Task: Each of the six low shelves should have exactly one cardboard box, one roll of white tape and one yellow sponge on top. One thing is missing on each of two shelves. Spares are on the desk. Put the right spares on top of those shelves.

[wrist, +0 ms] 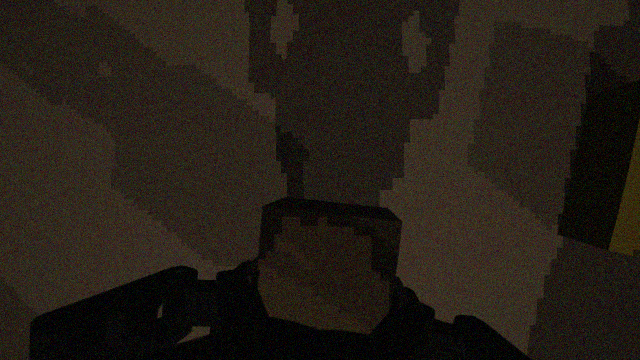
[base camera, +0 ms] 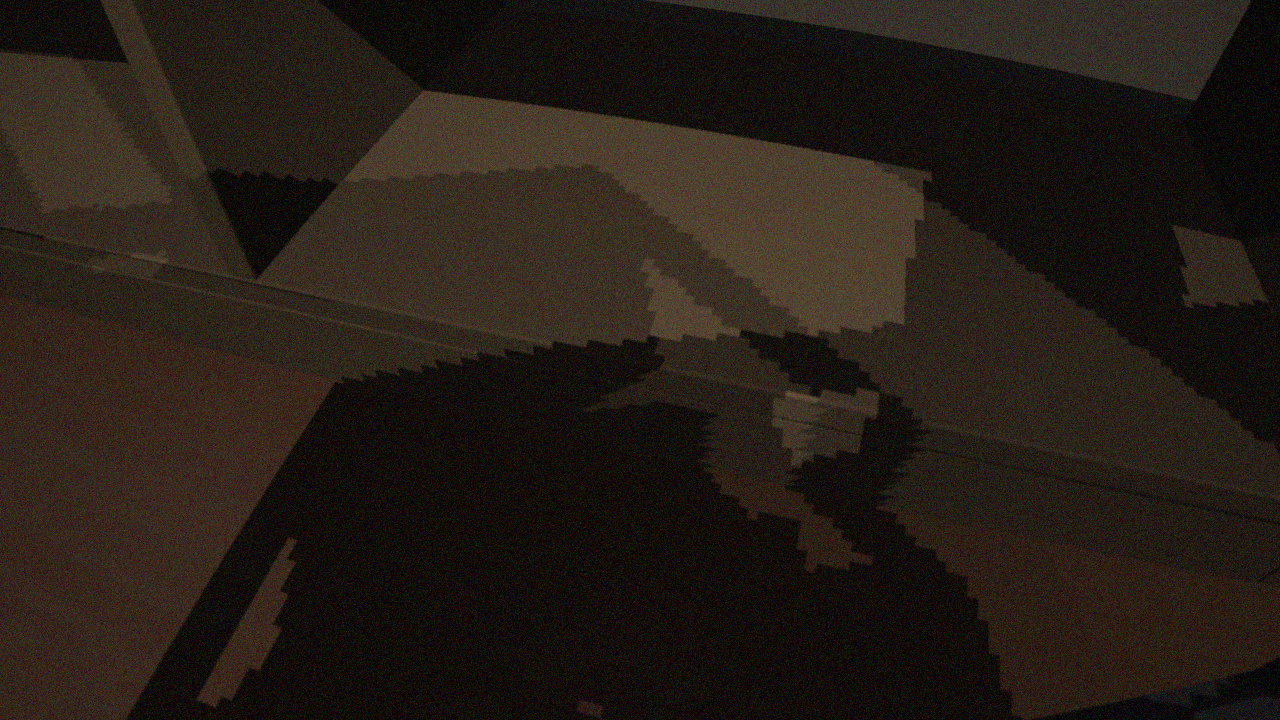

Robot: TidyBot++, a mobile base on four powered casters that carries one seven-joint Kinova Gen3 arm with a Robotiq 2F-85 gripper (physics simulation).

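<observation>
My gripper [wrist: 326, 282] is shut on a brown cardboard box [wrist: 325, 270], low in the middle of the wrist view. The dark fingers press it from the left and right. The box is over a pale flat surface [wrist: 465, 220], seemingly a shelf top; a gap under the box cannot be judged. Part of a yellow sponge [wrist: 626, 220] shows at the right edge of the wrist view, on that surface, to the right of the box and apart from it. No white tape roll can be made out. The gripper does not show in the base camera view.
The picture is very dark. Jagged shadows lie over the pale surface. In the base camera view a reddish-brown floor [base camera: 161, 447] meets a pale wall [base camera: 537, 134] along a baseboard [base camera: 223, 313], with a large dark shadow across the floor.
</observation>
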